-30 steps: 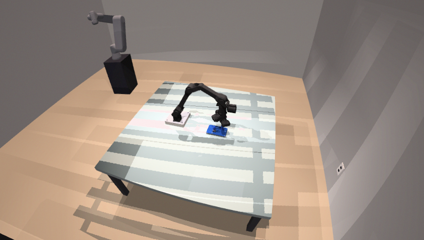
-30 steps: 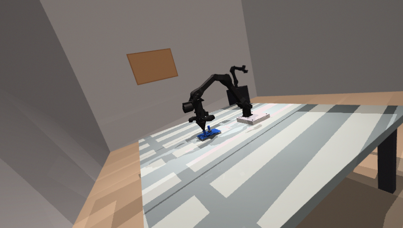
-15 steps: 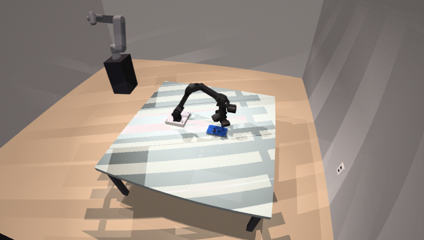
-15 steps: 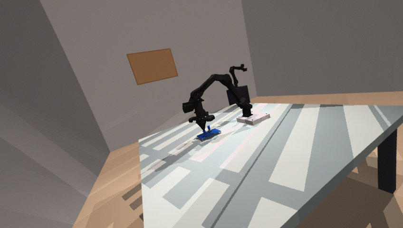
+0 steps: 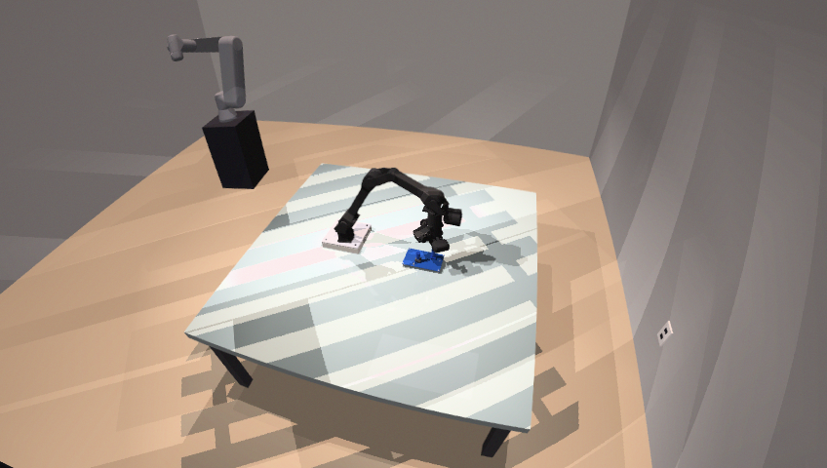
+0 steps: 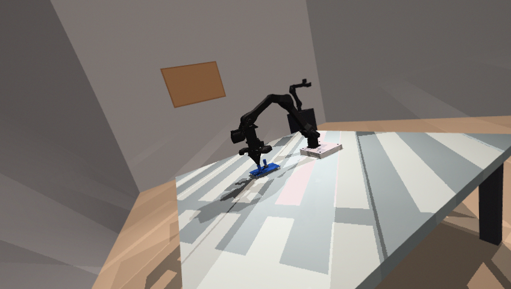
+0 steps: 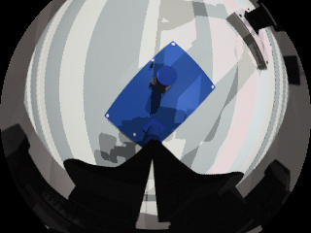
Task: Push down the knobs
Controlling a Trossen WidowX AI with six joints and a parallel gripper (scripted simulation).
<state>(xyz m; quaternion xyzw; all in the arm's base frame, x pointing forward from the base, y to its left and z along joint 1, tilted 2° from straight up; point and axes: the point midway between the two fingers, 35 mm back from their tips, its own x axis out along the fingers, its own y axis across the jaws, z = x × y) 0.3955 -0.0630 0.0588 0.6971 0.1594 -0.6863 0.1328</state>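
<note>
Now: gripper tip 2 cm above the blue knob.
</note>
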